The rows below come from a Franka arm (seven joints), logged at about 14 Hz.
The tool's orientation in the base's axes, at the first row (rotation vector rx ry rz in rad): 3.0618 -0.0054 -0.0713
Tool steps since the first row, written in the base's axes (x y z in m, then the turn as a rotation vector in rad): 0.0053 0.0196 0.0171 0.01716 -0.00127 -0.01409; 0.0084 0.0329 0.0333 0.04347 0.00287 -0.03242; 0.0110 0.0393 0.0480 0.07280 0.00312 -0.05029; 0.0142 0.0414 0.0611 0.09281 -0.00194 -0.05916; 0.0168 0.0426 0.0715 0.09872 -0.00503 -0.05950; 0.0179 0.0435 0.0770 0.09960 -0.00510 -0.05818; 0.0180 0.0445 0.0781 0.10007 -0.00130 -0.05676; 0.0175 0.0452 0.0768 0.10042 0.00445 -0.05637; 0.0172 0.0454 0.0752 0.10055 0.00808 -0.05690; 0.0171 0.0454 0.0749 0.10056 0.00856 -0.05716; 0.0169 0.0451 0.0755 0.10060 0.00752 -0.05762
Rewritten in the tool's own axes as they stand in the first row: 0.0044 -0.0182 -0.0188 0.01780 0.00012 0.01333; 0.0067 -0.0302 -0.0361 0.04491 -0.00549 0.03003; 0.0086 -0.0354 -0.0514 0.07503 -0.00720 0.04644; 0.0111 -0.0365 -0.0648 0.09546 -0.00289 0.05474; 0.0132 -0.0369 -0.0753 0.10140 0.00015 0.05504; 0.0141 -0.0373 -0.0809 0.10221 0.00032 0.05369; 0.0141 -0.0382 -0.0821 0.10260 -0.00335 0.05196; 0.0137 -0.0390 -0.0809 0.10290 -0.00905 0.05110; 0.0135 -0.0394 -0.0793 0.10303 -0.01272 0.05134; 0.0134 -0.0394 -0.0790 0.10305 -0.01321 0.05156; 0.0131 -0.0390 -0.0795 0.10312 -0.01221 0.05210
